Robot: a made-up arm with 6 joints.
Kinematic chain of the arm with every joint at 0, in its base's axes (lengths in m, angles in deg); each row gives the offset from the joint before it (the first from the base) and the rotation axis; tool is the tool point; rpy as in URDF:
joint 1: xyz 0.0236 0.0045 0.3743 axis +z
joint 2: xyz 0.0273 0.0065 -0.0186 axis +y
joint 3: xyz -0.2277 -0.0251 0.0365 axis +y
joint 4: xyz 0.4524 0.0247 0.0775 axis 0.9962 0 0.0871
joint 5: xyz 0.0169 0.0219 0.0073 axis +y
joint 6: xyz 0.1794 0.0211 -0.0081 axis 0.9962 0 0.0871
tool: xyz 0.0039 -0.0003 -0.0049 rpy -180 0 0
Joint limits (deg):
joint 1: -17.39..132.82
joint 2: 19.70..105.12
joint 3: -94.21..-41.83
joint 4: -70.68..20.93
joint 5: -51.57..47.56
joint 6: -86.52..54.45
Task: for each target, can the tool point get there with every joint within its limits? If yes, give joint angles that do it. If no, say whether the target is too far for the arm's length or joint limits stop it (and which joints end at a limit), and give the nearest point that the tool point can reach.
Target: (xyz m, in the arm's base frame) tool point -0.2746 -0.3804 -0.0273
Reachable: no: joint limits stop it (at a limit: joint 1, joint 2, joint 3, joint 4, joint 5) | nearest point -0.2908 0.1953 0.0317 | short by 0.579 m
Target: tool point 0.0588 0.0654 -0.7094
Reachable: no: too far | nearest point 0.1946 0.3003 0.0075 | short by 0.766 m
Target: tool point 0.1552 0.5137 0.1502
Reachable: yes | joints 84.67 97.45 -53.23 -58.77 39.21 -75.71
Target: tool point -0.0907 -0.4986 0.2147
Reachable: no: joint limits stop it (at a limit: joint 1, joint 2, joint 3, joint 4, joint 5) | nearest point 0.3510 -0.2225 0.0485 | short by 0.547 m
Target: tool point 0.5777 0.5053 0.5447
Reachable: yes | joints 37.72 96.64 -87.01 12.55 1.95 37.11
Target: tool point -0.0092 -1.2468 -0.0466
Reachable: no: too far | nearest point 0.3530 -0.2238 0.0496 | short by 1.089 m
